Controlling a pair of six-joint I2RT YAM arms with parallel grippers.
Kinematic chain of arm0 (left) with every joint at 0, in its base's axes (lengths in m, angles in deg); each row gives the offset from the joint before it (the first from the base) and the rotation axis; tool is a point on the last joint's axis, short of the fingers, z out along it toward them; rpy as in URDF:
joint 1: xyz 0 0 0.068 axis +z
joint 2: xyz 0.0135 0.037 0.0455 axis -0.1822 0.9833 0
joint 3: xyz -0.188 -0.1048 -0.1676 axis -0.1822 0.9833 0
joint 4: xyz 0.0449 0.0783 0.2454 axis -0.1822 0.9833 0
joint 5: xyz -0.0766 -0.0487 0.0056 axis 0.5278 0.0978 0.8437
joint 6: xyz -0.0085 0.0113 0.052 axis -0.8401 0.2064 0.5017
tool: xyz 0 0 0 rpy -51.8 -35.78 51.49
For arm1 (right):
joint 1: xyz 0 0 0.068 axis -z
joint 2: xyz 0.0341 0.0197 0.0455 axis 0.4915 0.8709 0
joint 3: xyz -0.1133 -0.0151 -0.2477 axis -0.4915 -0.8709 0
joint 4: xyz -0.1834 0.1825 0.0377 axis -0.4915 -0.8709 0
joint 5: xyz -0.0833 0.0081 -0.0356 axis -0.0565 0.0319 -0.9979
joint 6: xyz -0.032 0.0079 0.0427 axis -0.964 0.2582 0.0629
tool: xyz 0 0 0 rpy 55.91 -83.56 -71.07
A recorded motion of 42 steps. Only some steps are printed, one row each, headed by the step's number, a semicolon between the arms.
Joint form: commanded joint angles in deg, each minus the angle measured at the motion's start. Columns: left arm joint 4, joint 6, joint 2, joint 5, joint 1, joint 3; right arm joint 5, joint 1, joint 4, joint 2, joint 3, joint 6.
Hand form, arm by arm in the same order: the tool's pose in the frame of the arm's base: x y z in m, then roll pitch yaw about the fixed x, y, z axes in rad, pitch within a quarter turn. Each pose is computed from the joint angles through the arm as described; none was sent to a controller.
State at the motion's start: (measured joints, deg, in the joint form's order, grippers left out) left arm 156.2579 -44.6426 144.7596 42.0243 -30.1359 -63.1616; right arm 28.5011 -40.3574 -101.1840 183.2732 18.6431 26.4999
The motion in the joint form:
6: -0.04 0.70 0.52 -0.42 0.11 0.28; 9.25 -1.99 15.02 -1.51 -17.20 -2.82
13: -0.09 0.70 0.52 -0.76 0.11 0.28; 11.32 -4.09 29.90 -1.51 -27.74 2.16
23: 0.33 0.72 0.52 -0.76 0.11 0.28; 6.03 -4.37 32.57 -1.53 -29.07 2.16
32: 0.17 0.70 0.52 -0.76 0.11 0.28; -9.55 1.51 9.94 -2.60 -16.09 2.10
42: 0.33 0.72 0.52 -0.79 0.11 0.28; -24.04 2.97 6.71 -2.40 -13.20 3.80
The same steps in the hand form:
6: 0.3173 -0.1259 0.2347 -2.7866 -0.0756 2.9517; 0.3552 0.0959 0.2125 2.7560 -0.1345 3.0562
13: 0.3174 -0.1257 0.2346 -2.7923 -0.0738 2.9520; 0.3479 0.1091 0.1683 2.7056 -0.1102 3.0211
23: 0.3167 -0.1255 0.2347 -2.7934 -0.0809 2.9518; 0.3487 0.1080 0.1619 2.7820 -0.0533 3.0120
32: 0.3170 -0.1256 0.2346 -2.7930 -0.0783 2.9521; 0.3534 0.0614 0.2213 3.0915 -0.0816 2.8836
42: 0.3167 -0.1255 0.2346 -2.7939 -0.0809 2.9518; 0.3571 0.0437 0.2332 -2.9577 0.0184 2.8357

